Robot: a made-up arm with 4 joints.
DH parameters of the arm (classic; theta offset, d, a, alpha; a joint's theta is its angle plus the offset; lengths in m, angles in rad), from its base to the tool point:
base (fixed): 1.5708 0.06 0 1.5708
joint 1: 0 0.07 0.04 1.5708
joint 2: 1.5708 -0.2 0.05 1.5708
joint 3: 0 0.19 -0.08 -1.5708
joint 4: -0.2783 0 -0.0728 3.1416
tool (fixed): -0.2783 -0.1 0 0
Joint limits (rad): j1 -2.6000..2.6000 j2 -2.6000..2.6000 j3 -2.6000..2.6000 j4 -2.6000..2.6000
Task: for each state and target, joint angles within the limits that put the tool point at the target. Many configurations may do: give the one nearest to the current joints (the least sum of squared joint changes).
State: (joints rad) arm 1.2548 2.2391 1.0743 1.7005
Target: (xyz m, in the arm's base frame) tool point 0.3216 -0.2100 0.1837
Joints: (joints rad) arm 0.7534 2.2719 1.1011 1.7283
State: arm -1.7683 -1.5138 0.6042 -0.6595
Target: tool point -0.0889 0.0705 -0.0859
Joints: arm -2.3991 -0.8785 0.4150 -0.7788
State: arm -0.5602 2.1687 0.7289 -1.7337
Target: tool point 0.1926 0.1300 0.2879
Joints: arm -0.5392 2.3804 1.4619 -1.3803
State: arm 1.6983 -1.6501 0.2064 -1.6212
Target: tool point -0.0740 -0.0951 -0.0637
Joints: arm 2.3317 -1.3431 0.4120 -0.8005
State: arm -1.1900 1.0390 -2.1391 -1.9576
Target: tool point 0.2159 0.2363 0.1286
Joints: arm -1.7016 1.4525 -2.1970 -1.8568
